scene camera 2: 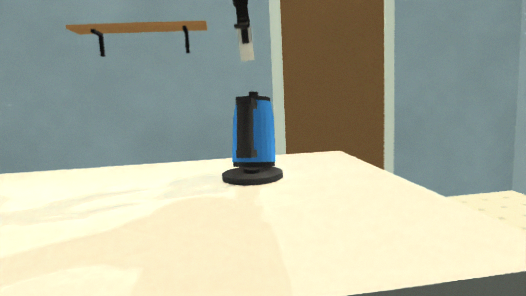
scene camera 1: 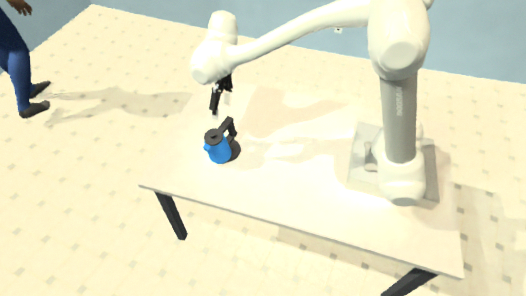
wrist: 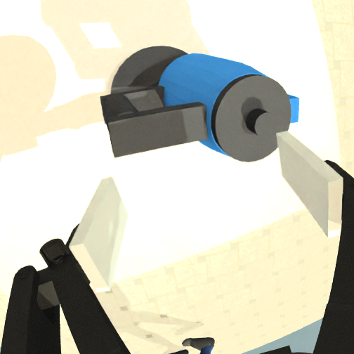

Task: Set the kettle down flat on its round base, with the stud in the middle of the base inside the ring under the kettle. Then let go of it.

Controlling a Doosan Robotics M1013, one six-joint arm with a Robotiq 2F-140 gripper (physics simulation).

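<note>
The blue kettle stands tilted on the black round base. It leans toward its spout, away from scene camera 2, with its handle side raised. In the scene camera 2 view a gap shows under its bottom, with a dark piece, seemingly the stud, in it. The ring under the kettle is hidden, so I cannot tell where the stud sits in it. My gripper is open and empty, above the kettle and apart from it.
The base lies on the white table, near its far-left end in the scene camera 1 view. The robot's pedestal stands at the right. A person stands on the floor at the left. A wall shelf hangs in the background.
</note>
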